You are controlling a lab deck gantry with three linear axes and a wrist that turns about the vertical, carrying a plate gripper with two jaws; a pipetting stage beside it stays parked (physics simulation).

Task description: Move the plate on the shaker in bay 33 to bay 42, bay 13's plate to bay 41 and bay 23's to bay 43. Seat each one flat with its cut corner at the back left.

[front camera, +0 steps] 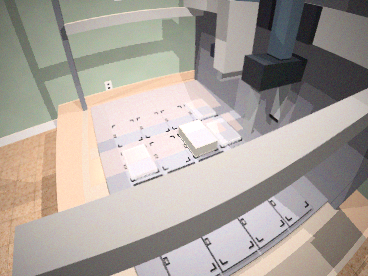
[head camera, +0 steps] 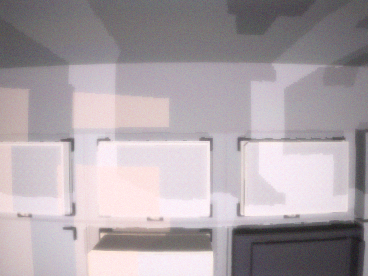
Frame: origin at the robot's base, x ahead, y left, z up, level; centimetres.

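Seen in the pictures: gripper, fingertip midpoint: (front camera: pixel 261 123); robot's base at its link origin: (front camera: pixel 112 126).
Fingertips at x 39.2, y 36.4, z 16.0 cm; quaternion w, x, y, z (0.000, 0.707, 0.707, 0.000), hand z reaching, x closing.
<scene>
Offsets run from my fingertips to a thing's middle.
Three white plates sit flat in the back row. Bay 41's plate {dx -32.8, dy +0.0, dz -15.3 cm} (head camera: pixel 35 172) (front camera: pixel 202 110) is cut off at the head view's left edge. Bay 42's plate {dx -16.4, dy +0.0, dz -15.3 cm} (head camera: pixel 154 179) (front camera: pixel 223 131) is in the middle. Bay 43's plate {dx +0.0, dy +0.0, dz -15.3 cm} (head camera: pixel 296 177) is at the right, with a small cut corner at its back left; the other two cut corners are unclear. The dark shaker {dx +0.4, dy -10.6, dz -14.5 cm} (head camera: pixel 297 255) in bay 33 shows no plate on its visible part. Bays 13 and 23 are hidden by the front beam. My gripper (front camera: pixel 262 124) is open and empty, raised by the back panel at the right.
A tall cream box {dx -16.4, dy -10.7, dz -13.9 cm} (front camera: pixel 198 136) (head camera: pixel 155 259) stands in front of bay 42's plate. Another white plate {dx -16.4, dy -32.1, dz -15.3 cm} (front camera: pixel 140 162) sits further left in the front view. The pale pipetting stage (front camera: pixel 235 37) hangs beside the gripper. A thick grey beam (front camera: pixel 185 200) crosses the front view.
</scene>
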